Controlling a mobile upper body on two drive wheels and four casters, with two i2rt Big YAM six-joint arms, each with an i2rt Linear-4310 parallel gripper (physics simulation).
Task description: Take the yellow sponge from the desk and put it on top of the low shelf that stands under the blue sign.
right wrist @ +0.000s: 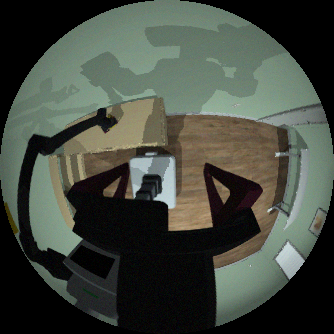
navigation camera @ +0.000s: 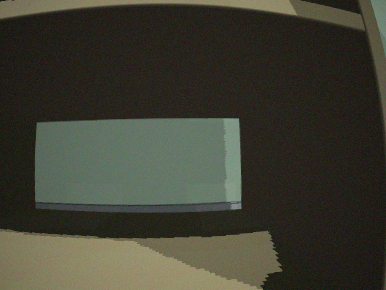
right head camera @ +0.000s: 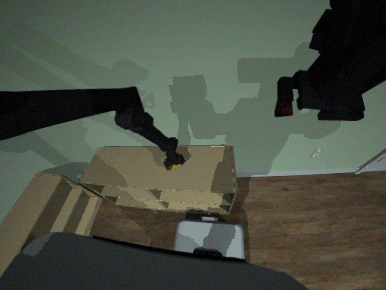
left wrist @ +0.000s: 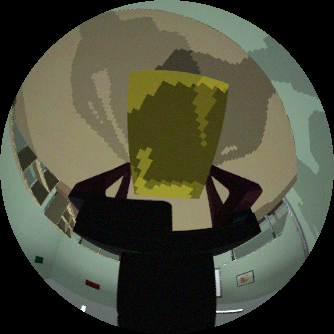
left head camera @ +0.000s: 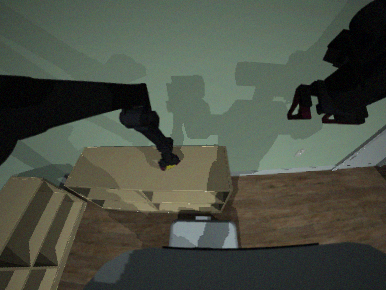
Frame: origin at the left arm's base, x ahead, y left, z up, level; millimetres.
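Where they show: left gripper, fingertip midpoint: (right wrist: 112,125) (right head camera: 176,166) (left wrist: 166,166) (left head camera: 170,167); right gripper, fingertip midpoint: (right wrist: 166,166) (right head camera: 297,115) (left head camera: 305,118).
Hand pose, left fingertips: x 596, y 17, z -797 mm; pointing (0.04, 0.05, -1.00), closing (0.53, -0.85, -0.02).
Note:
After its pixels a point has its place.
The yellow sponge (left head camera: 171,167) @(x 590, y 8, z -790 mm) (right head camera: 176,166) @(x 590, y 11, z -782 mm) (left wrist: 175,130) @(x 645, y 40, z -755 mm) is at the top of the low wooden shelf (left head camera: 115,167) @(x 581, y 438, z -800 mm) (right head camera: 125,167) @(x 570, y 430, z -800 mm) (left wrist: 50,90) @(x 616, y 263, z -800 mm) (right wrist: 142,120) @(x 603, y -242, z -800 mm), over its middle part. My left gripper (left head camera: 169,165) @(x 596, y 17, z -797 mm) (right head camera: 174,164) @(x 596, y 17, z -797 mm) (left wrist: 166,166) @(x 596, y 17, z -797 mm) is open, with one finger on each side of the sponge's near end; a narrow gap shows beside the right finger in the left wrist view. Whether the sponge's underside rests fully on the board is hidden. My right gripper (left head camera: 317,118) (right head camera: 306,114) @(x 343, y -446, z -137 mm) (right wrist: 166,166) @(x 343, y -446, z -137 mm) is open and empty, high up and away from the shelf. The blue sign and the desk do not show.
Another wooden shelf unit (left head camera: 76,206) @(x 385, y 1106, z -1331 mm) (right head camera: 45,182) @(x 361, y 1204, z -800 mm) stands at the left, close to the low shelf. A green wall (left head camera: 210,30) @(x 840, y -235, z -46 mm) (right head camera: 210,30) @(x 840, y -250, z -54 mm) is behind. The robot's pale base (left head camera: 220,235) @(x 202, y -355, z -1150 mm) (right head camera: 227,237) @(x 204, y -364, z -1150 mm) is close in front of the low shelf. Wood floor (left head camera: 300,200) @(x 535, y -1293, z -1410 mm) extends to the right.

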